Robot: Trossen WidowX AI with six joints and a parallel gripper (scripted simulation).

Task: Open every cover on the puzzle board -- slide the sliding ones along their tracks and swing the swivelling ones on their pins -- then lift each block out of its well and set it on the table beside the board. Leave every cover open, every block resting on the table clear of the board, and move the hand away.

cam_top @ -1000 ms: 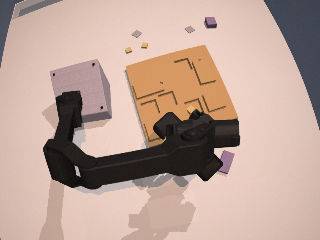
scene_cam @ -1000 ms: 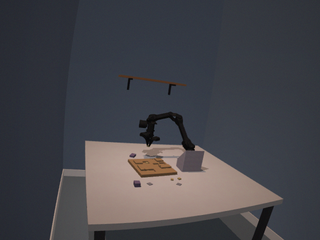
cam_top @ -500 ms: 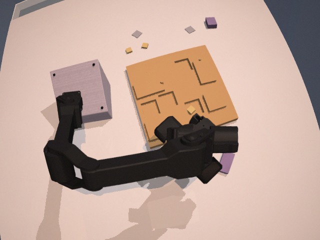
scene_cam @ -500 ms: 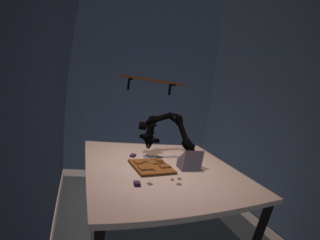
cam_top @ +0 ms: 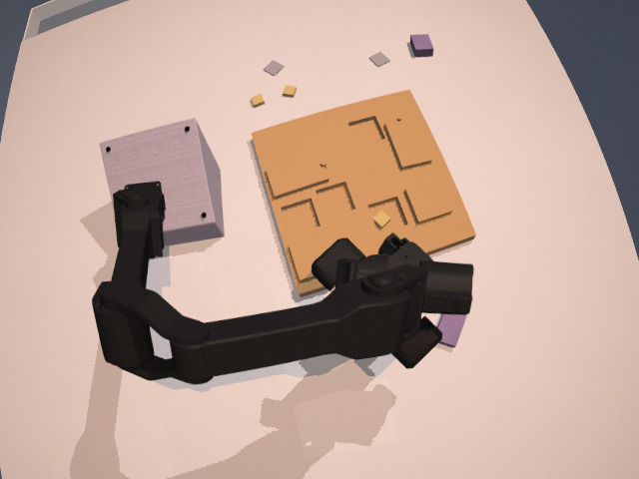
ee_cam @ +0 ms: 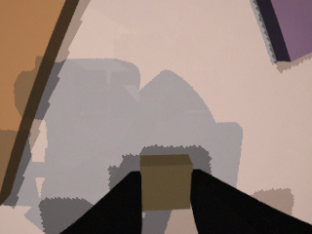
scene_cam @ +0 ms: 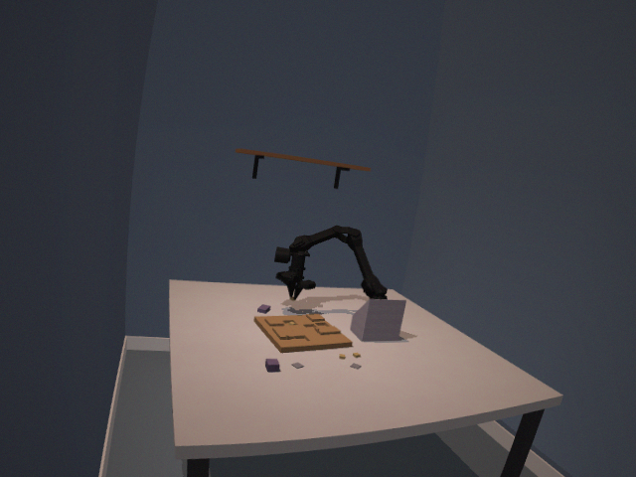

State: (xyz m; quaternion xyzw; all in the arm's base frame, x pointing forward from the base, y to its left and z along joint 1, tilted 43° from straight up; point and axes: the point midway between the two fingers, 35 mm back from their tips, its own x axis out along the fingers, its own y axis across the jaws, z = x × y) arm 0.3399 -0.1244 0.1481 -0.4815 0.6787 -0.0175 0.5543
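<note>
My gripper tip is now 210 mm to the right of the orange puzzle board and 50 mm above it. Also, from my gripper tip: flat purple block (120 mm ahead, 60 mm below, 10 mm to the right).
</note>
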